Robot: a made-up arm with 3 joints. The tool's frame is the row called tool.
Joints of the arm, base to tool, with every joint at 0 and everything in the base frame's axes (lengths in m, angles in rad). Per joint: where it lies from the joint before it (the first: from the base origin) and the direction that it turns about. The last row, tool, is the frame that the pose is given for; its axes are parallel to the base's.
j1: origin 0 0 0.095 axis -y
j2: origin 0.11 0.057 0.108 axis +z
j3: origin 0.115 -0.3 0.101 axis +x
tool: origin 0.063 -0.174 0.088
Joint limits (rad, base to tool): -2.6..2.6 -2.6..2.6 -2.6..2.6
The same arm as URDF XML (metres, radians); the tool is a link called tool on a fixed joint. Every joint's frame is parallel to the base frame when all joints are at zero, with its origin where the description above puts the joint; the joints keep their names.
<robot name="arm">
<link name="base"/>
<link name="link1"/>
<link name="link2"/>
<link name="link3"/>
<link name="tool"/>
<joint name="j1" type="revolute"><parent link="base"/><child link="link1"/><origin xyz="0.0000 0.0000 0.0950"/><axis xyz="0 -1 0"/><limit lower="-2.6000" upper="2.6000"/></joint>
<joint name="j2" type="revolute"><parent link="link1"/><child link="link2"/><origin xyz="0.1100 0.0570 0.1080"/><axis xyz="0 0 1"/><limit lower="-2.6000" upper="2.6000"/></joint>
<joint name="j3" type="revolute"><parent link="link2"/><child link="link3"/><origin xyz="0.1150 -0.3000 0.1010"/><axis xyz="1 0 0"/><limit lower="-2.6000" upper="2.6000"/></joint>
<joint name="tool_joint" type="fixed"><parent link="link3"/><child link="tool"/><origin xyz="0.0630 -0.1740 0.0880"/></joint>
</robot>

